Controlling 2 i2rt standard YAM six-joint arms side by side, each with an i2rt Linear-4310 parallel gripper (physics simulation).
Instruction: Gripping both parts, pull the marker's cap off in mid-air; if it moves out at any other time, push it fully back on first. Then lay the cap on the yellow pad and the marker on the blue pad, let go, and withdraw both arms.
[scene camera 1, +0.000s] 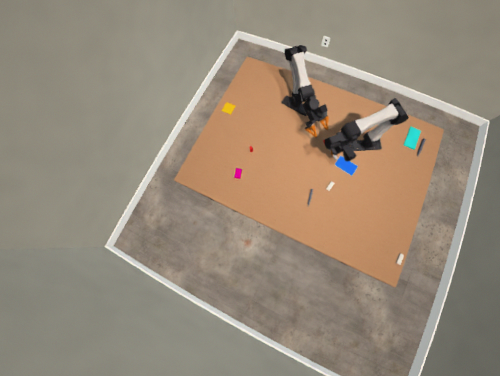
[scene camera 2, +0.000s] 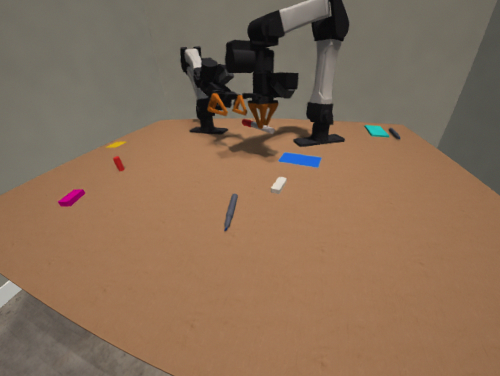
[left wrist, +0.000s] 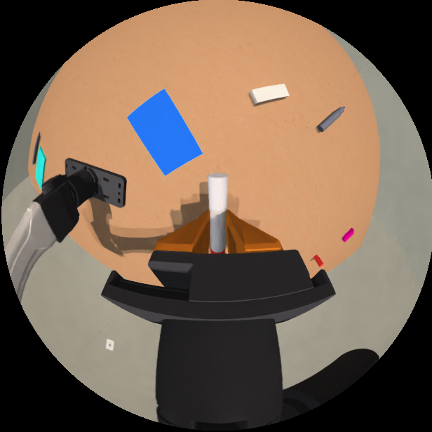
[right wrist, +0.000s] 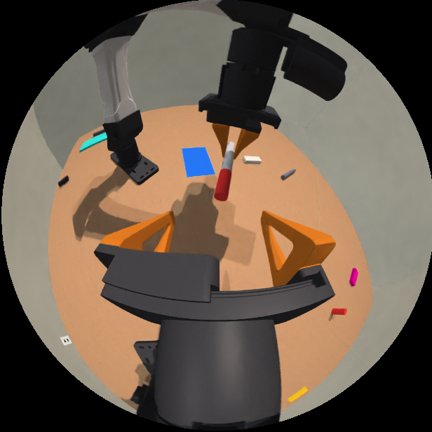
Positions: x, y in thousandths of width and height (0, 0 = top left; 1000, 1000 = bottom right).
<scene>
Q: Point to the right gripper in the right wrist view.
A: At 503, 499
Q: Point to the right gripper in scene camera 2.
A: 475, 302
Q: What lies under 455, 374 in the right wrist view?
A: A blue pad.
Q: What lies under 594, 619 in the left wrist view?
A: The left gripper.
</scene>
